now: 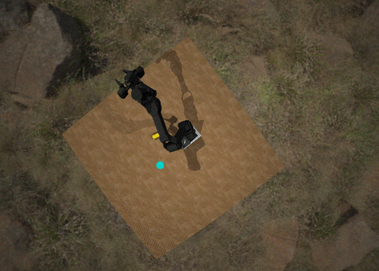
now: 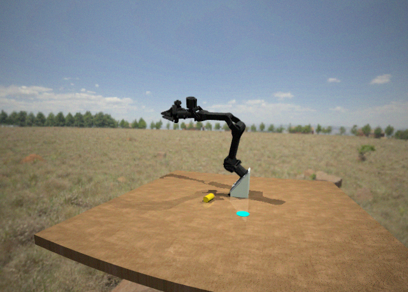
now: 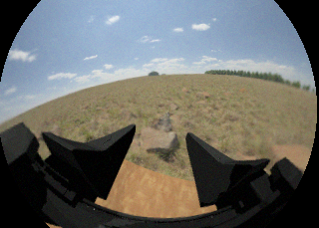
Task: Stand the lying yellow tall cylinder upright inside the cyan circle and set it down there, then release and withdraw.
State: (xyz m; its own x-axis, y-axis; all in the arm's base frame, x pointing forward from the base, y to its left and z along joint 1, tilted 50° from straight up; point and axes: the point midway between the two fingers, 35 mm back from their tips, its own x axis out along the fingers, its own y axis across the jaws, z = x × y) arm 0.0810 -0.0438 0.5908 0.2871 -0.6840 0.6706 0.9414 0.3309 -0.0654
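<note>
Now: gripper tip 130 mm short of the yellow tall cylinder, 330 mm to the right of it and 450 mm above it. The rest, counted from my gripper tip: cyan circle: 260 mm ahead, 520 mm to the left, 460 mm below.
</note>
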